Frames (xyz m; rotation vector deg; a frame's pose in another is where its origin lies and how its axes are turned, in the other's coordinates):
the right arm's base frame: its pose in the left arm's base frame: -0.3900 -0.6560 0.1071 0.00 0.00 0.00
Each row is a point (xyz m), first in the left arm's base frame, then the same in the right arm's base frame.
Working: the left arm's base frame: its pose in the right arm's base frame: 0.3900 0.6560 -0.1071 0.00 0.00 0.00

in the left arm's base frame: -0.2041 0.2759 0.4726
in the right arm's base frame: 0.1859 0.9319 0.3655
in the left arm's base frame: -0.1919 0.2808 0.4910
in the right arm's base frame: 0.1981 0.9368 0.3839
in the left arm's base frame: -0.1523 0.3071 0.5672
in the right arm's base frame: 0.2377 0.9631 0.4601
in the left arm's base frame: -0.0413 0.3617 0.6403
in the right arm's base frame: 0.3487 1.0177 0.5332
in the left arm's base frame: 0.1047 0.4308 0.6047
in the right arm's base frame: 0.4947 1.0868 0.4976
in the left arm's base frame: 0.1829 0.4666 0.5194
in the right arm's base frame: 0.5729 1.1226 0.4123
